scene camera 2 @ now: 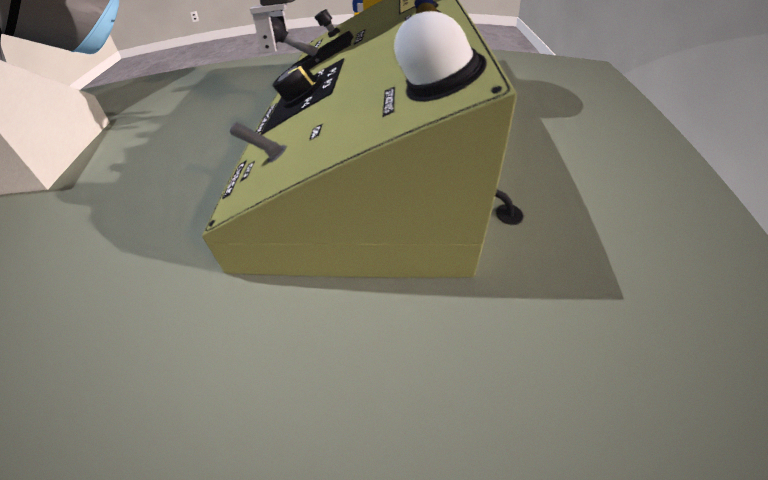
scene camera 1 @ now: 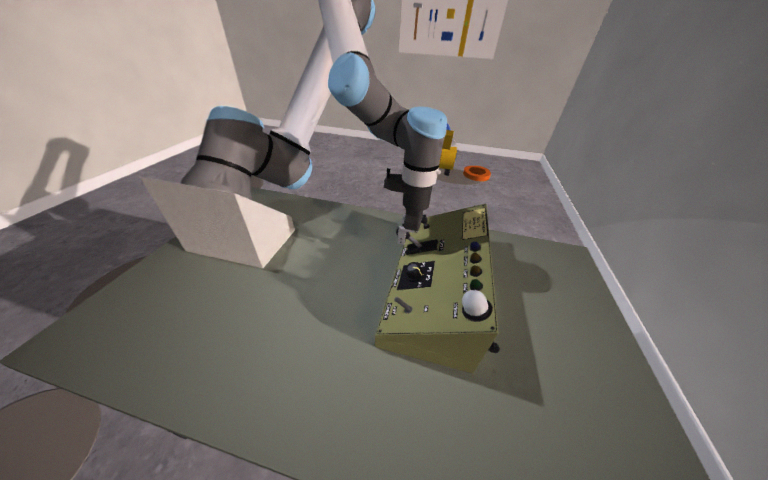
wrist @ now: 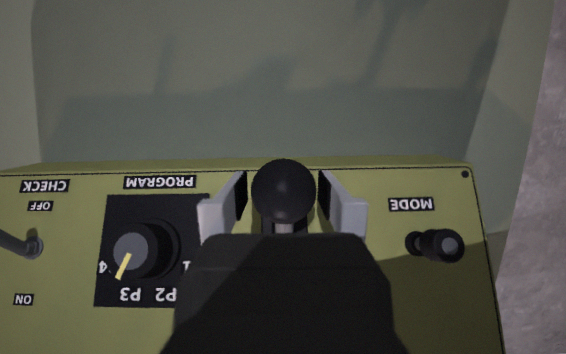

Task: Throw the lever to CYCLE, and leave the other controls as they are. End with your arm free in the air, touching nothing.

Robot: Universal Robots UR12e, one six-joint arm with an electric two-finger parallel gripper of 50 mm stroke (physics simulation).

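Places are measured from the arm's base along level axes (x ahead, y right, z down), in metres.
Pixels of known places: gripper, fingertip midpoint: (scene camera 2: 275, 44) (scene camera 1: 402, 237) (wrist: 282, 185); arm's base at its link origin: (scene camera 1: 217, 196).
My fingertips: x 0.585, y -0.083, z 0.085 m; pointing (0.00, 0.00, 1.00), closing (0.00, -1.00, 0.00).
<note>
For each thing: its top centre in the pictures, then the offset to it from my fingertips. "pt": a spot on its surface instead.
- black slot plate at a spot on its surface: (scene camera 1: 429, 246) pt dx +0.087, dy +0.012, dz +0.003 m
- PROGRAM knob at its top centre: (wrist: 124, 266) (scene camera 2: 291, 64) (scene camera 1: 415, 265) dx +0.059, dy +0.119, dz -0.011 m
- CHECK toggle at its top centre: (scene camera 2: 248, 121) (scene camera 1: 402, 299) dx +0.050, dy +0.239, dz -0.008 m
- MODE switch at its top centre: (wrist: 451, 266) (scene camera 2: 327, 9) dx +0.057, dy -0.121, dz -0.017 m
- white dome at a spot on its surface: (scene camera 2: 433, 48) (scene camera 1: 475, 308) pt dx +0.204, dy +0.271, dz -0.077 m
The green control panel (scene camera 1: 444, 322) (scene camera 2: 362, 198) (wrist: 65, 325) stands on the table. Its lever (scene camera 1: 415, 241) (scene camera 2: 301, 46) (wrist: 283, 190) has a black ball knob and leans toward the panel's low front edge, out of a black slot plate (scene camera 1: 429, 246). The labels at the slot are too small or hidden to read. My gripper (scene camera 1: 404, 233) (scene camera 2: 270, 28) (wrist: 282, 185) is open, with one finger on each side of the ball. In the wrist view a narrow gap shows on both sides of the ball. The lower shaft is hidden by the gripper body there.
The PROGRAM knob (scene camera 1: 414, 271) (scene camera 2: 294, 83) (wrist: 131, 250) and CHECK toggle (scene camera 1: 403, 305) (scene camera 2: 257, 141) (wrist: 17, 245) are on one side of the lever, the MODE switch (scene camera 2: 323, 18) (wrist: 442, 245) on the other. A white dome (scene camera 1: 474, 303) (scene camera 2: 433, 48) and coloured lamps (scene camera 1: 475, 258) line the high edge.
</note>
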